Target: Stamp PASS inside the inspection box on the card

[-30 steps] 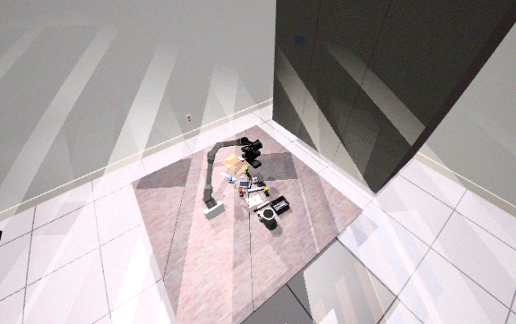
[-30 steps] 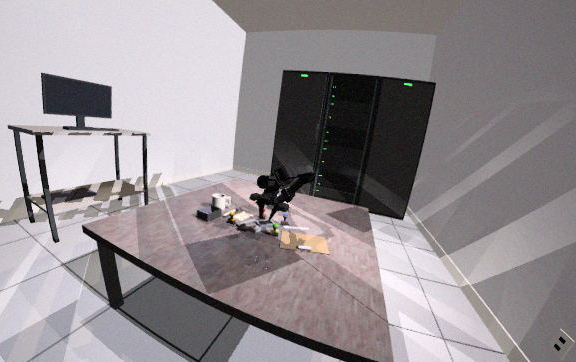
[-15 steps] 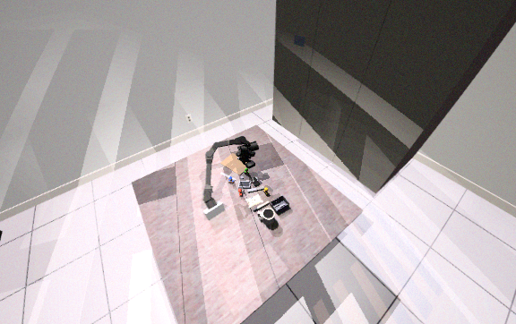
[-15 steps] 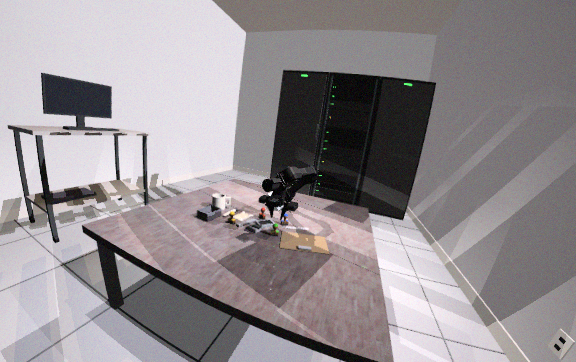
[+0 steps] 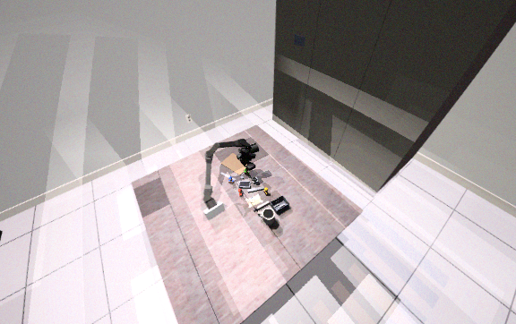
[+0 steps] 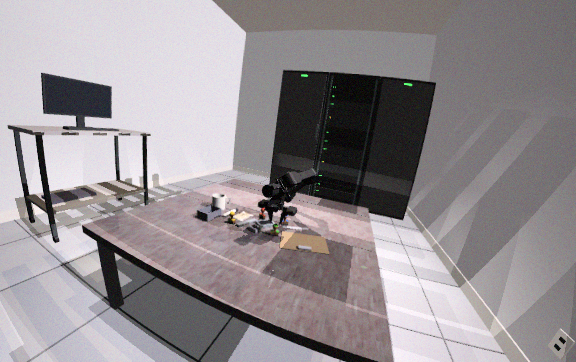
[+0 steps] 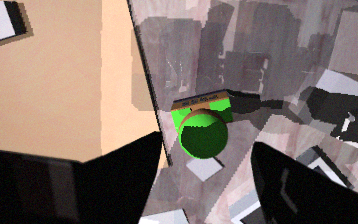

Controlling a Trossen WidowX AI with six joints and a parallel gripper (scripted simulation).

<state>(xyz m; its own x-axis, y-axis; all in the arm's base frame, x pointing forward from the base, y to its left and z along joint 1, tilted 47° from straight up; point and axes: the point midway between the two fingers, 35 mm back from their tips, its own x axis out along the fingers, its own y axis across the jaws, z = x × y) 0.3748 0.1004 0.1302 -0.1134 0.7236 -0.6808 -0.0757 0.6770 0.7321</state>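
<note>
Right now my gripper tip is 50 mm above the PASS stamp. Also, from my gripper tip: grey bar (180 mm to the right, 60 mm below, 20 mm behind); ink pad (90 mm to the right, 80 mm behind, 60 mm below); blue-topped stamp (150 mm behind, 50 mm below, 10 mm to the right).
</note>
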